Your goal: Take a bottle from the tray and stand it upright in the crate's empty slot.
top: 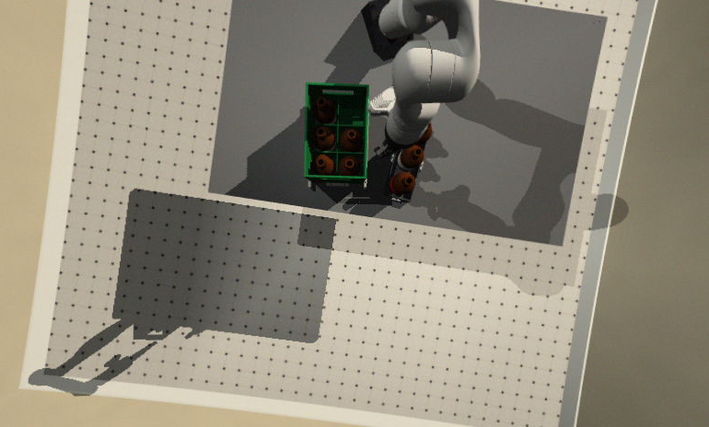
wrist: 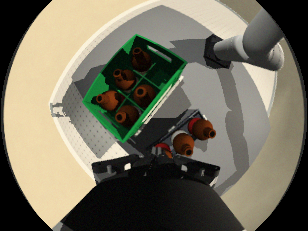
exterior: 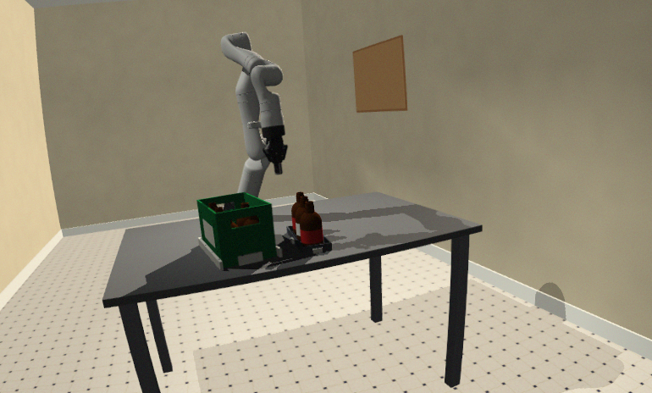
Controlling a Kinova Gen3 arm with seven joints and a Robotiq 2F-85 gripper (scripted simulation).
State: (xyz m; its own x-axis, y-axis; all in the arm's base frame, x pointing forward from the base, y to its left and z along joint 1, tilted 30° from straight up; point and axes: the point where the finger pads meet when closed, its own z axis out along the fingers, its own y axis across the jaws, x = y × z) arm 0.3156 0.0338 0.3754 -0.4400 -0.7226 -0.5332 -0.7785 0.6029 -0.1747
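Now: the dark tray 26 cm below my hand, 8 cm to the left of it and 5 cm behind it. Round my hand: green crate 19 cm below, 17 cm to the right.
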